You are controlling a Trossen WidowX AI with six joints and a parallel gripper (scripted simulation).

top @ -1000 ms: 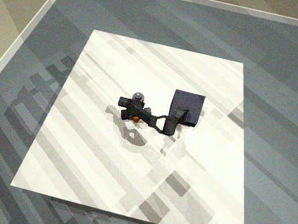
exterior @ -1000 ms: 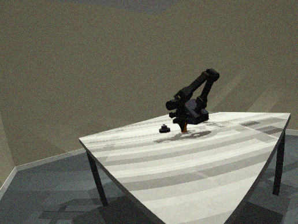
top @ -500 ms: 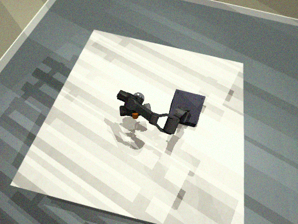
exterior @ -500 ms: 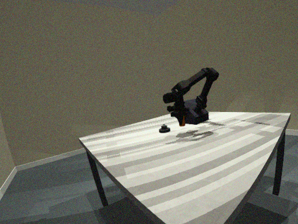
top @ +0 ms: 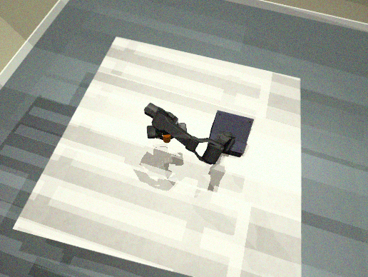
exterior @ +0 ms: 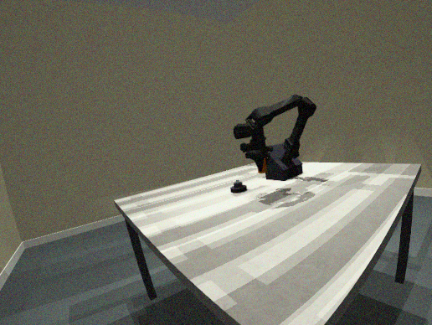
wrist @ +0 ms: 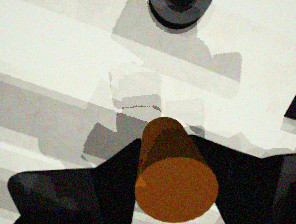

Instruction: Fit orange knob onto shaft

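The round pedestal is 16 cm to the right of my gripper tip and 8 cm below it. The rest, counted from my gripper tip: orange knob (3 cm above).
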